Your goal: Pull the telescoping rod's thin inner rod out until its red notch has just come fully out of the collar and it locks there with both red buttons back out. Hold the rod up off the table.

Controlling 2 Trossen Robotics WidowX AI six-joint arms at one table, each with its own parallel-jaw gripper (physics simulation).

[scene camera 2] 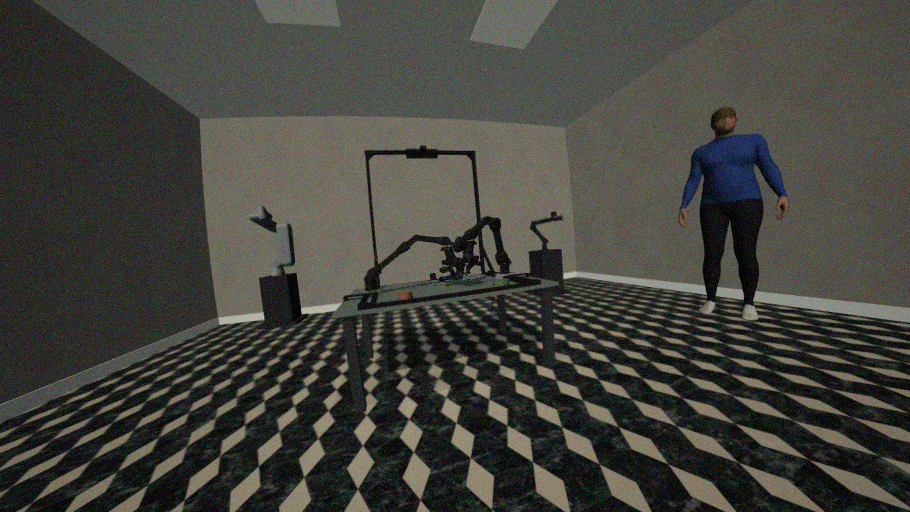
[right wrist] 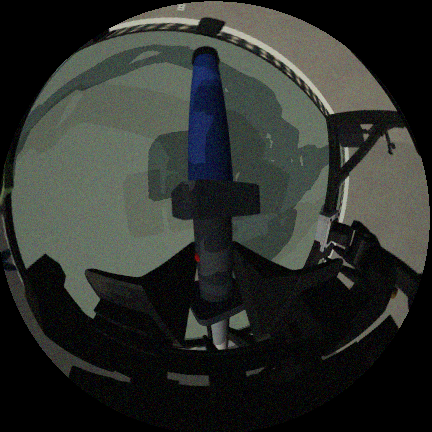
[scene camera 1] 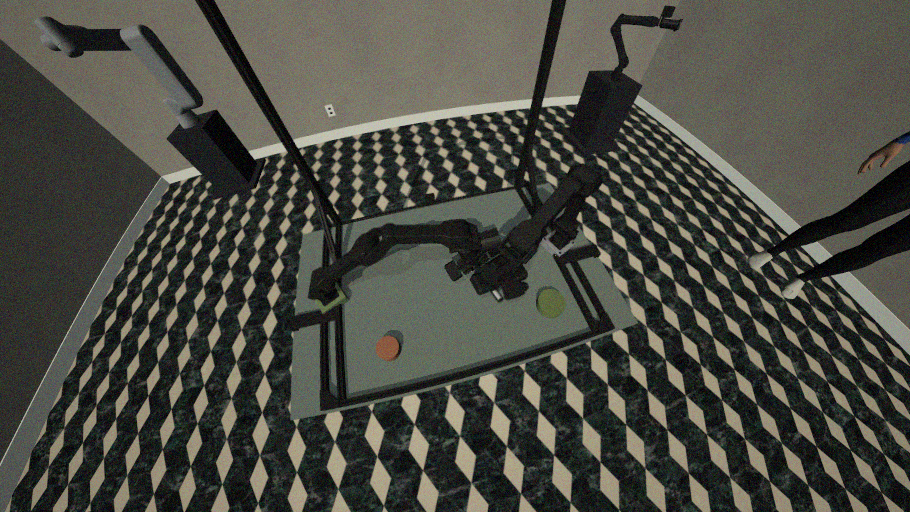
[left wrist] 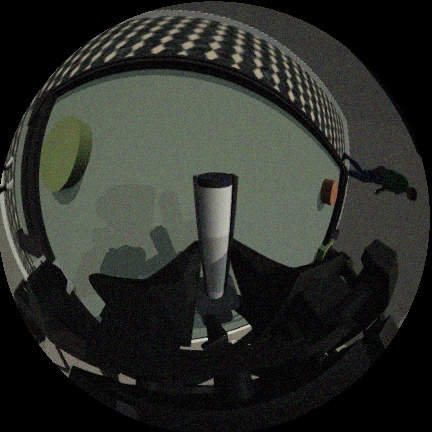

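The telescoping rod is held above the table between both grippers. Its blue handle (right wrist: 207,125) (scene camera 2: 445,277) ends at a dark block. The dark grey collar (right wrist: 215,240) follows, and a red button (right wrist: 197,258) partly shows at its side; the other button is hidden. My right gripper (right wrist: 212,246) is shut on the collar at the buttons. The white inner rod (left wrist: 216,215) (right wrist: 219,334) (scene camera 1: 497,294) has a black end cap. My left gripper (left wrist: 213,244) is shut on the inner rod, near a dark flange. The red notch does not show.
A green disc (scene camera 1: 551,302) (left wrist: 62,155) (scene camera 2: 501,282) lies on the table at the right in scene camera 1. An orange disc (scene camera 1: 387,348) (left wrist: 329,192) (scene camera 2: 405,295) lies at the front left. Black frame bars edge the table (scene camera 1: 445,331). Both arms meet close together over its middle.
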